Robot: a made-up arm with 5 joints.
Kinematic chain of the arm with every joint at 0, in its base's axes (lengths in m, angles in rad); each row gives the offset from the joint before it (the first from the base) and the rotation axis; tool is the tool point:
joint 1: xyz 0 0 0.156 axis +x
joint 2: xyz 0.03 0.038 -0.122 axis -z
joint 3: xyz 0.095 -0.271 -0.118 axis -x
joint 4: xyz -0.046 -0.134 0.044 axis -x
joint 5: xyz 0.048 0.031 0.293 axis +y
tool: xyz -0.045 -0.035 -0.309
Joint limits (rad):
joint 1: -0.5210..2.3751
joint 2: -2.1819..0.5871
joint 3: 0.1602..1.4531
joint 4: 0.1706..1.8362
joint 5: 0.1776..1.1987
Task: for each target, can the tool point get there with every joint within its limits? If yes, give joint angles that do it. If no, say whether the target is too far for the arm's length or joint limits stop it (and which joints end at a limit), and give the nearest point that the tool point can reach.
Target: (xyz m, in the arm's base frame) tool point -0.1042 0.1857 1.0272
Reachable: no: joint limits stop it (at a limit: joint 1, joint 2, joint 3, joint 5) | nearest point -0.1997 0.1425 0.4005 | short by 0.635 m
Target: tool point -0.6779 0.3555 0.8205
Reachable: no: joint limits stop it (at a limit: joint 1, joint 2, joint 3, joint 5) | nearest point -0.2792 0.2629 0.3532 | short by 0.621 m
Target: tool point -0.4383 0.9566 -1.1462
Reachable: no: too far | nearest point -0.1051 0.2513 -0.1861 | short by 1.237 m
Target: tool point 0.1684 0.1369 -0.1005
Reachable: yes | joints 1.2844 -1.1303 1.1144 1.5296 0.8388
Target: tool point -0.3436 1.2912 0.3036
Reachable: no: too far | nearest point -0.1054 0.4224 0.1970 | short by 0.907 m
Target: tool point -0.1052 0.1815 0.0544
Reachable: yes | joints 2.0986 0.1141 1.1194 0.6112 0.5782
